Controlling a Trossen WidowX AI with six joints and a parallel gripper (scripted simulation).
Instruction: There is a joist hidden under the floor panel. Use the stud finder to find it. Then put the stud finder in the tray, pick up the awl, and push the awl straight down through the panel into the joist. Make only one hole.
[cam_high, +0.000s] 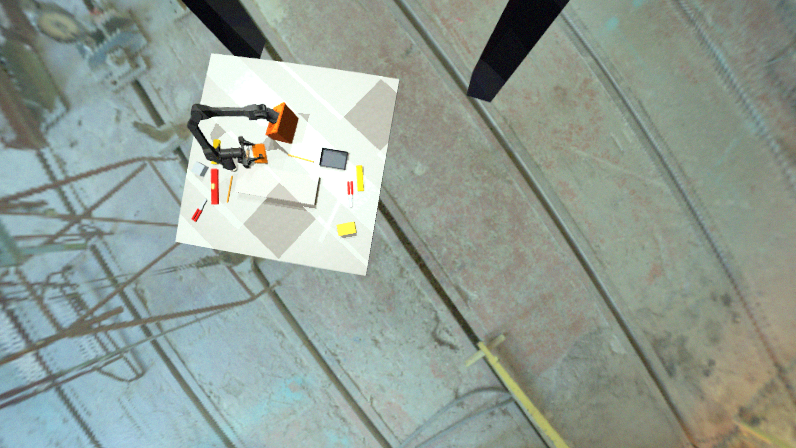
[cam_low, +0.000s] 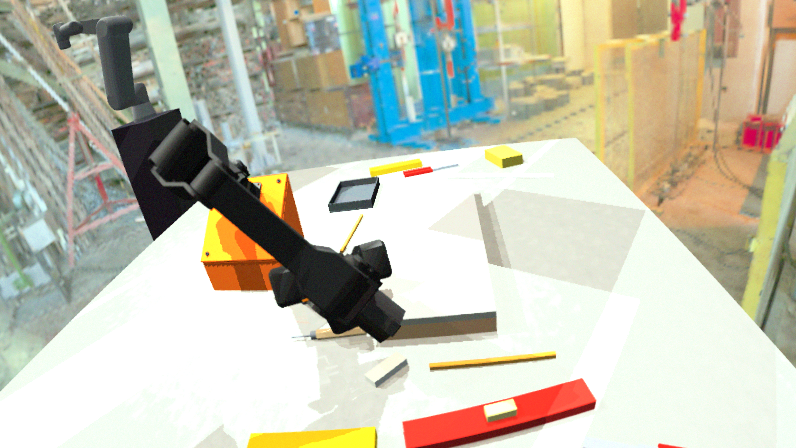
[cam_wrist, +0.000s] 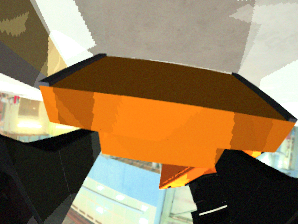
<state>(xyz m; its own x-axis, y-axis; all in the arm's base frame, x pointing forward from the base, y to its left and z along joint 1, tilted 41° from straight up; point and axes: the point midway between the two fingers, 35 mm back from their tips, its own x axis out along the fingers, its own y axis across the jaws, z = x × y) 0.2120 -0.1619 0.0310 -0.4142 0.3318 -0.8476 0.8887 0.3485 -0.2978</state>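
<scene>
The stud finder lies 1 cm to the left of my gripper tip and 1 cm ahead of it. From my gripper tip the other things lie so: white block 18 cm to the right, 13 cm ahead, 5 cm below; then awl 11 cm to the right, 5 cm below, 1 cm ahead; then red level 29 cm ahead, 27 cm to the right, 5 cm below.
</scene>
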